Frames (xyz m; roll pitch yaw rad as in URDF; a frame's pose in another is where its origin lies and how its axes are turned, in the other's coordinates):
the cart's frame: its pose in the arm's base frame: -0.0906 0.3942 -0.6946 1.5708 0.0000 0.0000
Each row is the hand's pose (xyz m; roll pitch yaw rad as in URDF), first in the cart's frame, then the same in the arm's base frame.
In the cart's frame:
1: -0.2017 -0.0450 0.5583 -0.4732 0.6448 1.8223
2: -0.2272 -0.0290 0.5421 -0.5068 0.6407 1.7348
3: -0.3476 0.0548 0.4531 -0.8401 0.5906 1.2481
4: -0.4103 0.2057 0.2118 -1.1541 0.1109 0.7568
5: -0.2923 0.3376 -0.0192 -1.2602 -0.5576 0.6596
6: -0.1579 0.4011 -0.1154 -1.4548 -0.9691 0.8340
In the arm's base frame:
1: -0.2923 -0.1641 -0.7396 -0.8772 -0.8853 1.8904
2: -0.3178 -0.1479 -0.7236 -0.7769 -0.9123 1.7864
3: -0.4382 -0.0589 -0.6398 -0.2993 -0.9071 1.1290
4: -0.5009 0.1824 -0.4889 0.3126 -0.7510 0.1520
5: -0.3829 0.4134 -0.3570 0.7000 -0.5468 -0.6681
6: -0.2485 0.5096 -0.2935 0.8536 -0.4326 -1.1385

